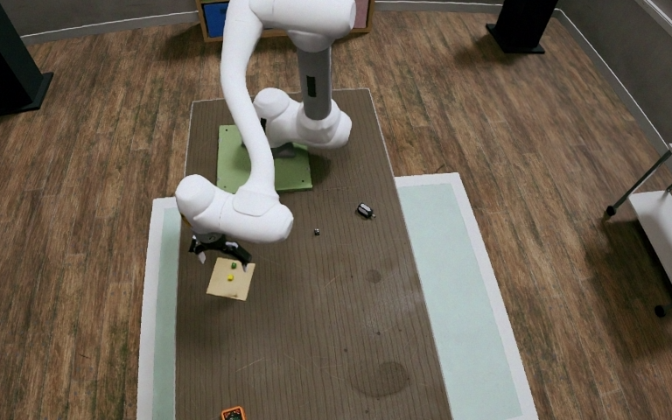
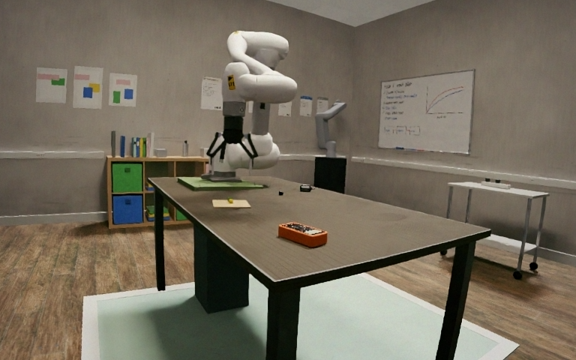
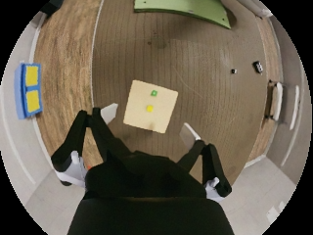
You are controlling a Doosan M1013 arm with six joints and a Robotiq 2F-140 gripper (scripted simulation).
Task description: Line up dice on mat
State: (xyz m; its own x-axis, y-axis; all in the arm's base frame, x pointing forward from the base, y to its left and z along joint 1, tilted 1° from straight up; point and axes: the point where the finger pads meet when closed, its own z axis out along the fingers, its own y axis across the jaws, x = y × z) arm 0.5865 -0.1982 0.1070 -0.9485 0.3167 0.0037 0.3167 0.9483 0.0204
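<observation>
The small dark die lies 140 mm behind my hand, 320 mm to the left of it and 120 mm below it. From my hand the other things lie so: yellow die (120 mm below); mat (130 mm below); green die (50 mm behind, 10 mm to the left, 120 mm below).
</observation>
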